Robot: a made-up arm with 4 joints. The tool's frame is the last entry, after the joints.
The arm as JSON. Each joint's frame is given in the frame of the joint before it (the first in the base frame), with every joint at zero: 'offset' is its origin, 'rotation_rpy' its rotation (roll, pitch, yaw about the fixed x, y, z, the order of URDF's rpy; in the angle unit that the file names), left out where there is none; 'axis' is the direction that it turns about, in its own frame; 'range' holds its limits. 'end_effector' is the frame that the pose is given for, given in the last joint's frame.
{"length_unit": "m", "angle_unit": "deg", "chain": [
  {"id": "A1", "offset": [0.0, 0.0, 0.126], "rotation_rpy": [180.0, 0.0, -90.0], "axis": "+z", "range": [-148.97, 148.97]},
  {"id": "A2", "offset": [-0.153, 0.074, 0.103], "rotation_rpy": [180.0, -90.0, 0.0], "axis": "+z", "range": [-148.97, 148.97]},
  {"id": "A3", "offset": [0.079, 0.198, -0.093], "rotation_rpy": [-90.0, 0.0, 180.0], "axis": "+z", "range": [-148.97, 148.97]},
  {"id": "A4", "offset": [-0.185, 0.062, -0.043], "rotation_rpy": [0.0, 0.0, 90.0], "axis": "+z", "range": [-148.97, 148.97]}
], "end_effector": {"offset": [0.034, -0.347, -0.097], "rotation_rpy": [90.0, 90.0, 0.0]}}
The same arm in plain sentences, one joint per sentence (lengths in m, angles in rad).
The arm has four revolute joints in a row. What follows holds with every joint at zero, and every direction is one of the base frame's. The first joint is mounted 0.126 m along +z from the base frame's origin and turns about -z, from -2.6 to 2.6 rad. The second joint is mounted 0.074 m along -x and 0.153 m along +y and 0.103 m along -z from the first joint and turns about -y, from -2.6 to 2.6 rad. The third joint is mounted 0.198 m along +x and 0.093 m along +y and 0.079 m along -z from the second joint and turns about -x, from -2.6 to 2.6 rad. The fourth joint is mounted 0.043 m along +x and 0.062 m along +y and 0.185 m along -z from the third joint and turns about -x, from -2.6 to 2.6 rad. The tool frame, which is the frame that the pose is given for, is mounted 0.097 m along +x and 0.034 m along +y and 0.347 m along +z from the fourth joint; its axes are parallel to the base frame's.
